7 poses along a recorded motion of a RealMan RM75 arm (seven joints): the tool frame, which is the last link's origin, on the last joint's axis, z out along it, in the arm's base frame.
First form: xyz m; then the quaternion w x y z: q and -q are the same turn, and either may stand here.
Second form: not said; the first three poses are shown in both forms.
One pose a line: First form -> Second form
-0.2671 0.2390 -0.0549 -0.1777 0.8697 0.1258 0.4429 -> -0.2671 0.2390 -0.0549 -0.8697 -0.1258 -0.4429 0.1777
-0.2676 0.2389 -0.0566 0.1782 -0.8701 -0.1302 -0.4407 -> -0.2676 0.2389 -0.0566 -0.8701 -0.1302 -0.4407 0.1782
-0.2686 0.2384 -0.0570 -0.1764 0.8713 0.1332 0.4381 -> -0.2686 0.2384 -0.0570 -0.8713 -0.1332 -0.4381 0.1764
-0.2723 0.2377 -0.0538 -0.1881 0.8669 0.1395 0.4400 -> -0.2723 0.2377 -0.0538 -0.8669 -0.1395 -0.4400 0.1881
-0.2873 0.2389 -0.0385 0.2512 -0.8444 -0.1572 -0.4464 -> -0.2873 0.2389 -0.0385 -0.8444 -0.1572 -0.4464 0.2512
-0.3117 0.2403 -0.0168 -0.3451 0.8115 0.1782 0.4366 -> -0.3117 0.2403 -0.0168 -0.8115 -0.1782 -0.4366 0.3451
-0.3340 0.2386 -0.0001 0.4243 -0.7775 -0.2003 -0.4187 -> -0.3340 0.2386 -0.0001 -0.7775 -0.2003 -0.4187 0.4243
